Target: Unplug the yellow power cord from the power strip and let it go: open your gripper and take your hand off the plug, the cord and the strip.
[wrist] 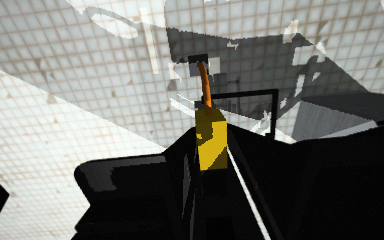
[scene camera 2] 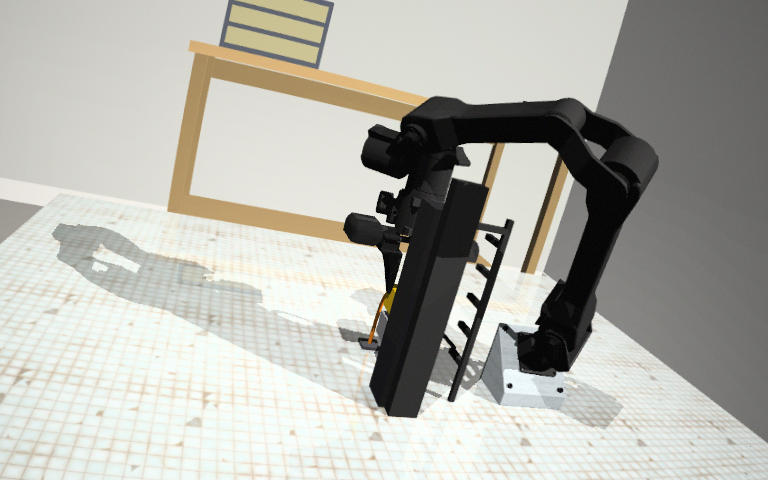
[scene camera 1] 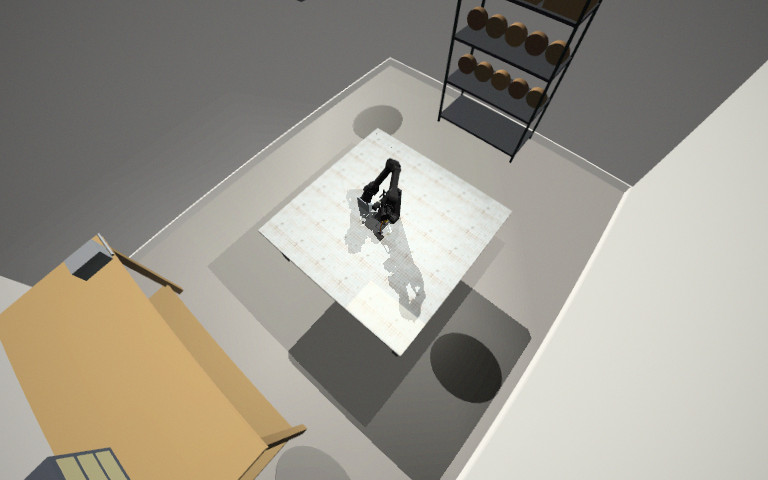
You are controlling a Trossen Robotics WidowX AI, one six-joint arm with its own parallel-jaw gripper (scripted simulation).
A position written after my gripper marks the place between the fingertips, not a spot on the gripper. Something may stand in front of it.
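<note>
There is a yellow plug [wrist: 211, 131] that I can see. And there is my gripper [scene camera 2: 397, 293], which I also find in the wrist view, my gripper [wrist: 210, 130].
</note>
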